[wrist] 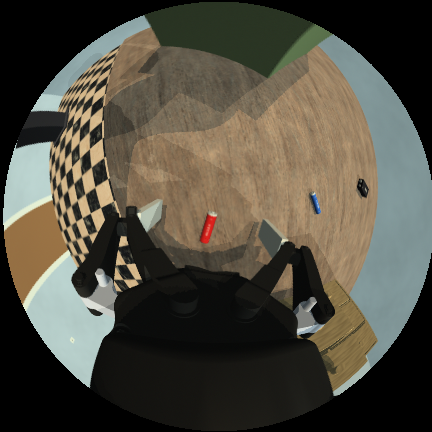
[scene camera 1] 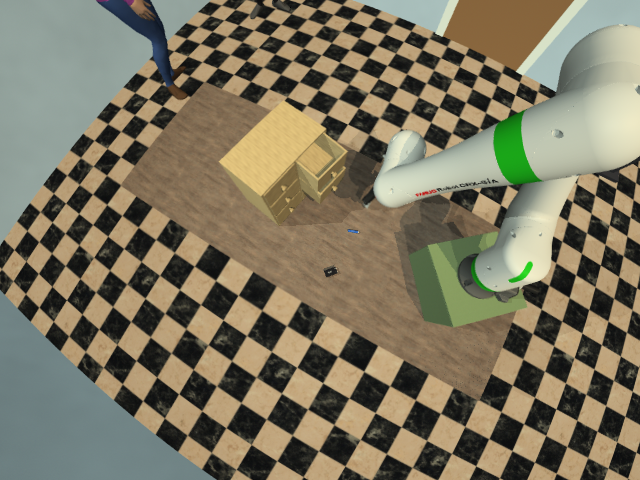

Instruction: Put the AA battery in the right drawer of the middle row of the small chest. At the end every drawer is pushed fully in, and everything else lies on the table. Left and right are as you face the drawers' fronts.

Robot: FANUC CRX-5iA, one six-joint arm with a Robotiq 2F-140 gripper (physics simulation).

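Frame: origin at the arm's base, x right, y ahead, z up, level; millimetres.
Seen in the pictures: gripper, fingertip midpoint: [wrist: 211,218]; arm's base, origin of the base link: [scene camera 1: 478,276].
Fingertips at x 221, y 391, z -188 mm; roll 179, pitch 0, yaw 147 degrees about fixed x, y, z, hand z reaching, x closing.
Observation:
Pixels of each thing's middle, then the offset from my fingertips to it. Level surfaces: height alone.
- red battery, body centre: [wrist: 208,226] dy +17, dx +12, dz -19 mm
- blue battery, body centre: [wrist: 315,202] [scene camera 1: 353,231] dy +48, dx -178, dz -21 mm
- small black object, body centre: [wrist: 362,187] [scene camera 1: 330,271] dy +71, dx -369, dz -17 mm
- table, its level: dz -26 mm
A red battery [wrist: 208,227] lies on the table between my spread fingers in the wrist view, touching neither; the arm hides it in the scene view. My gripper [scene camera 1: 368,200] [wrist: 211,218] is open and empty, low over the table. A blue battery [scene camera 1: 353,230] [wrist: 315,203] lies apart from it. Their printing is too small to tell which is the AA. The small chest [scene camera 1: 273,144] [wrist: 345,325] stands upright. In its right column, two drawer fronts [scene camera 1: 331,175] stand out from the body, apparently top and middle; the upper drawer's inside shows. The left column's drawers look shut.
A small black object [scene camera 1: 330,271] [wrist: 362,188] lies on the table [scene camera 1: 248,242] [wrist: 280,145] beyond the blue battery. A large green block [scene camera 1: 436,279] [wrist: 215,30] stands under the robot's base. The arm [scene camera 1: 439,178] passes over the table's far edge beside the chest.

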